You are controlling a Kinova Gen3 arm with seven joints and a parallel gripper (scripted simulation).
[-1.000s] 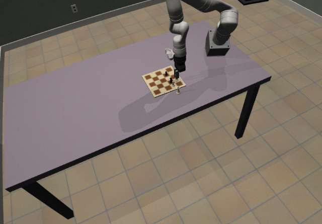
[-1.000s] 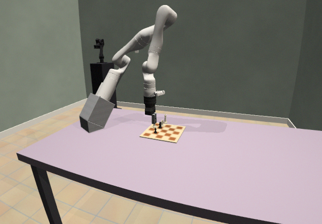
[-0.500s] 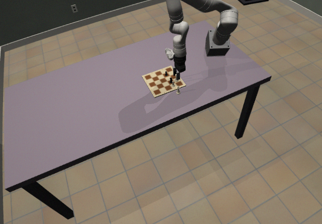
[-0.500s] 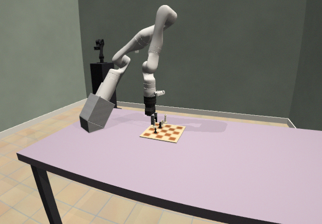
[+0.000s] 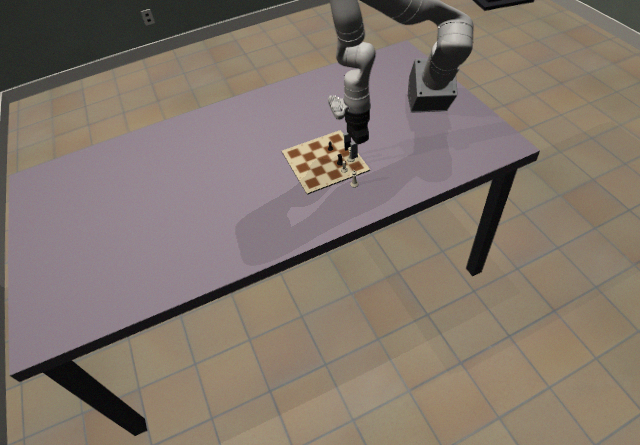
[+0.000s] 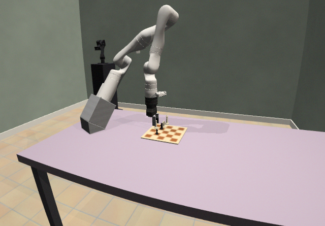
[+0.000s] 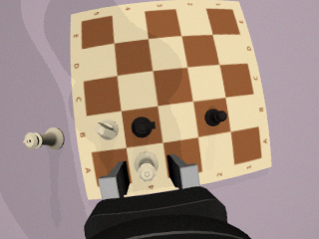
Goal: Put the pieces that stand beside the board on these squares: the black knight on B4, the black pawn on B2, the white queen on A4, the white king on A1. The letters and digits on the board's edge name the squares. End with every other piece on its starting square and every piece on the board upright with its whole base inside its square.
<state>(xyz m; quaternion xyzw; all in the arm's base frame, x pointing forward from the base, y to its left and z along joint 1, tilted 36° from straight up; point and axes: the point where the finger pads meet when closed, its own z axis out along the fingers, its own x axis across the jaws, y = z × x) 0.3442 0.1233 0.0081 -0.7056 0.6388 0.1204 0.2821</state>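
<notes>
Right now my hand is 40 mm short of the black knight, 10 mm to the right of it and 30 mm above it. Round my hand: black pawn: 50 mm ahead, 70 mm to the right, 30 mm below; then chessboard: 80 mm ahead, 20 mm to the right, 40 mm below.
</notes>
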